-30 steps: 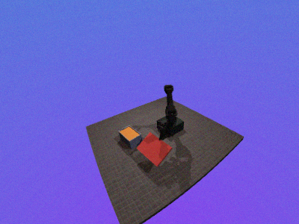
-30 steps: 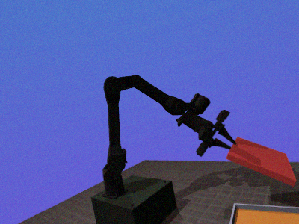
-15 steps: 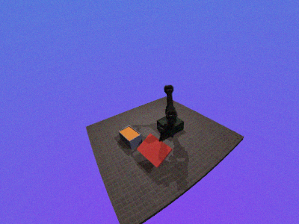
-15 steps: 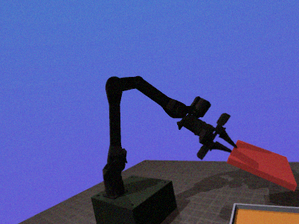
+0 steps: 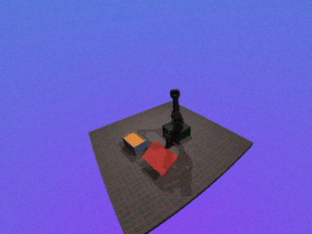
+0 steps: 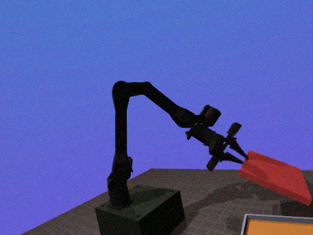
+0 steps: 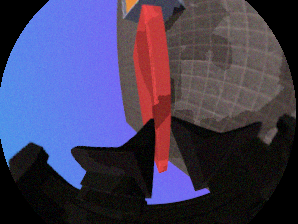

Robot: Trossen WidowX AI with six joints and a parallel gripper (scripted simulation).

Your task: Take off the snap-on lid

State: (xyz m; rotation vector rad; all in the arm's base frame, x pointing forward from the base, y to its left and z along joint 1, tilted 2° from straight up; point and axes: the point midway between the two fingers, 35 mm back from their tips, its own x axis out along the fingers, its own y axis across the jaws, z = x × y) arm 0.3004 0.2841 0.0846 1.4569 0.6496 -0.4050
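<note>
The red lid is 70 mm ahead of my gripper tip, 30 mm below it and 10 mm to the left of it. Round my gripper tip: storage box (330 mm to the right, 130 mm ahead, 100 mm below).
</note>
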